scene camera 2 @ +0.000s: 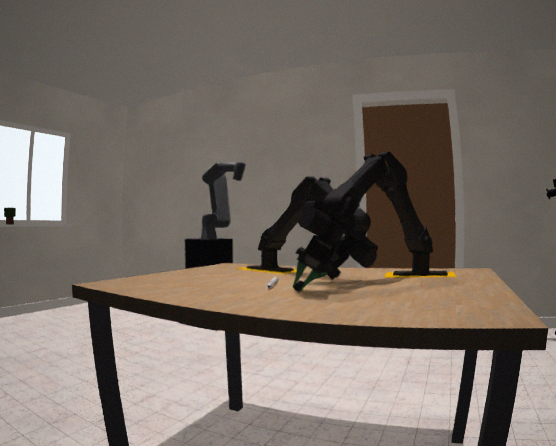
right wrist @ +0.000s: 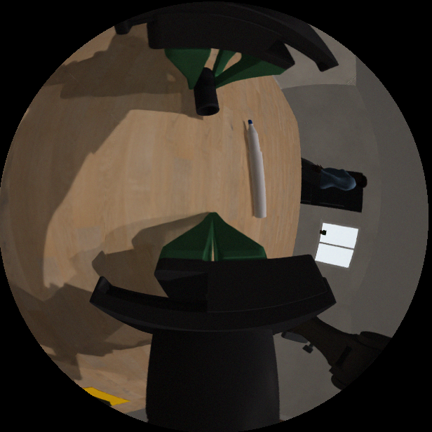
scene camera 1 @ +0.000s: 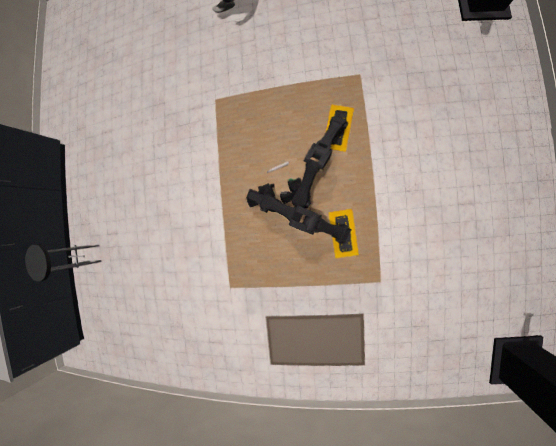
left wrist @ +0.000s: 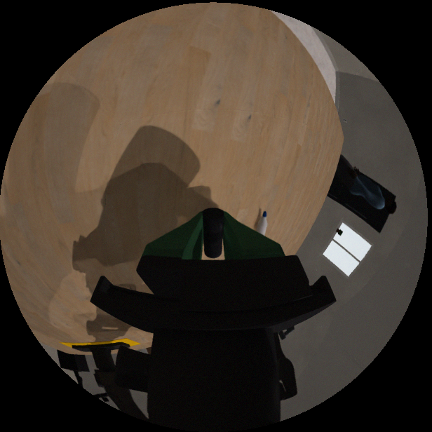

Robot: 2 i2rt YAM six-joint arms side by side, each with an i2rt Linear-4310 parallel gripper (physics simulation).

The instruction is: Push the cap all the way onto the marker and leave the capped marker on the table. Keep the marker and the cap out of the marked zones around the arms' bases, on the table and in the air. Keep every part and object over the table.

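Places are measured from the left arm's base along level axes (x down, y back, z left), in metres.
Pixels of known places: left gripper, fingertip midpoint: (scene camera 2: 296,289) (scene camera 1: 267,186); right gripper, fingertip midpoint: (scene camera 1: 289,179); left arm's base at its link origin: (scene camera 2: 420,274) (scene camera 1: 343,233); right arm's base at its link origin: (scene camera 2: 269,269) (scene camera 1: 338,127).
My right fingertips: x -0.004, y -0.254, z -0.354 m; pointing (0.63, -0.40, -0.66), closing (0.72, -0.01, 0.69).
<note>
Ahead of a thing's pixels: the offset from my right fingertips to its top centre. Level surfaces: height alone.
The white marker {dy -0.056, dx -0.014, dz -0.079 m} (scene camera 1: 278,167) (scene camera 2: 272,283) (left wrist: 263,224) (right wrist: 257,175) lies on the table with its blue tip bare. My left gripper (left wrist: 212,216) is shut on the black cap {dy -0.117, dx -0.022, dz +0.021 m} (scene camera 2: 299,285) (left wrist: 213,240) (right wrist: 206,97), which it holds low over the table. In the right wrist view the cap's open end faces down the picture, and the marker's tip is to the right of it, apart from it. My right gripper (right wrist: 212,217) is shut and empty. In that view its fingertips are left of the marker's rear end, clear of it.
Yellow marked zones surround the left arm's base (scene camera 1: 352,247) (scene camera 2: 390,275) and the right arm's base (scene camera 1: 350,117) (scene camera 2: 245,269). The two arms are close together over the middle of the wooden table {dx +0.004 m} (scene camera 1: 250,250) (scene camera 2: 425,310). The table edge shows at the right in both wrist views.
</note>
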